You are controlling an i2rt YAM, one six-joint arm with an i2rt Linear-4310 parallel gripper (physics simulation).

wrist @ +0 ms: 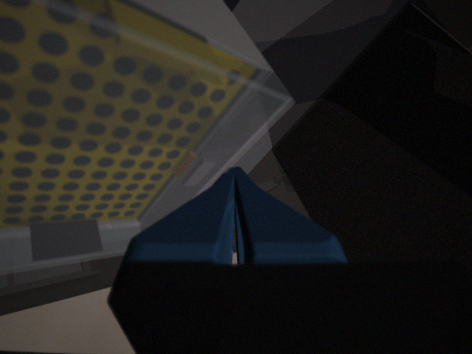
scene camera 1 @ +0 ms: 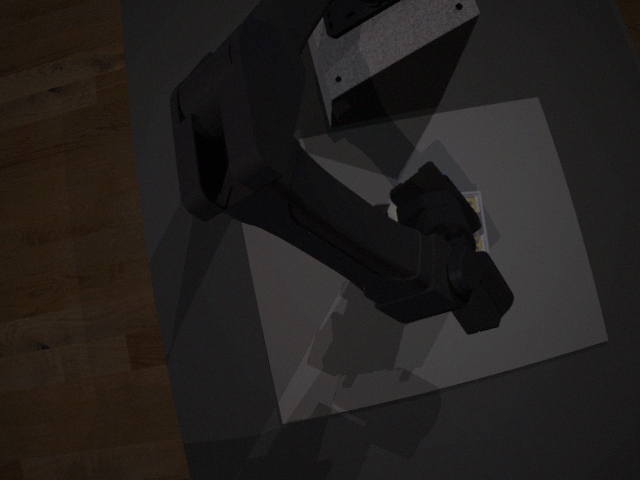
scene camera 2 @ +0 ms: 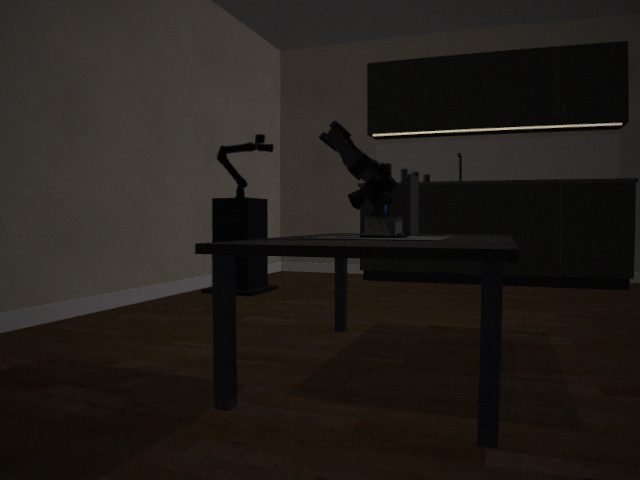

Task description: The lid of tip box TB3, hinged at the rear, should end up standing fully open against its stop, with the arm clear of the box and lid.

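Frame: origin at the arm's base, x right, y up, z back, level; metres.
Seen in the pictures: gripper, between the fingertips: (wrist: 234, 178) (scene camera 1: 428, 185) (scene camera 2: 386, 217); arm's base, origin of its link: (scene camera 2: 396, 192).
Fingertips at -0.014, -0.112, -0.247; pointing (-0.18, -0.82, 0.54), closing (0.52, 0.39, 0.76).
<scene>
Pixels of each thing's top centre, then the offset from my fingertips to it, as dx, dy, dz. "spot": a spot on its surface instead. Level surfaces: height alone.
- Tip box TB3, centre of its top: (wrist: 107, 199) (scene camera 1: 442, 225) (scene camera 2: 383, 216) -0.004, +0.004, -0.058
- clear lid, a spot on its surface: (wrist: 260, 95) spot: +0.050, +0.004, -0.026
- mat, height of its surface: dy -0.073
Tip box TB3 (scene camera 1: 478, 242) (scene camera 2: 382, 226) (wrist: 115, 135) stands on the pale mat; its yellow rack with dark round holes shows through clear plastic. The clear lid (wrist: 260, 95) appears to lie down over the rack; its exact angle is hard to tell in the dim light. My gripper (scene camera 2: 384, 209) (wrist: 234, 178) is shut and empty, its blue fingertips together. In the wrist view the tips lie beside one edge of the box; whether they touch it I cannot tell. In scene camera 1 the arm hides the fingertips and much of the box.
A tall block (scene camera 1: 392, 51) with a speckled grey top stands behind the mat (scene camera 1: 558, 289). My arm (scene camera 1: 356, 232) reaches over the mat from the upper left. The dark table (scene camera 2: 356, 252) carries the mat. Another arm (scene camera 2: 232, 167) stands on a black pedestal (scene camera 2: 239, 222) beyond it.
</scene>
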